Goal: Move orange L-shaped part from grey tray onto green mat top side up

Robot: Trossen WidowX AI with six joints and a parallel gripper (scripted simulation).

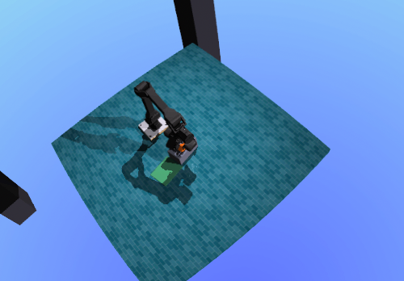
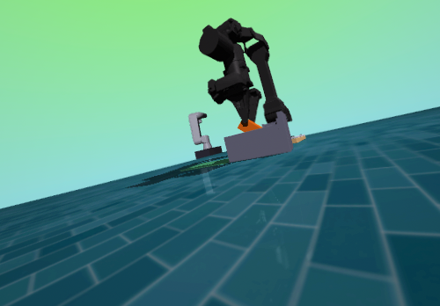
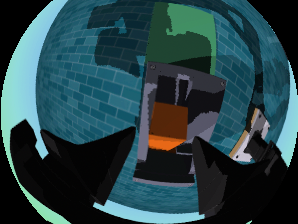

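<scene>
The orange L-shaped part lies 2 cm behind my gripper tip, 3 cm to the left of it and 4 cm below it. Also, from my gripper tip: green mat: 1 cm ahead, 15 cm to the right, 10 cm below.
</scene>
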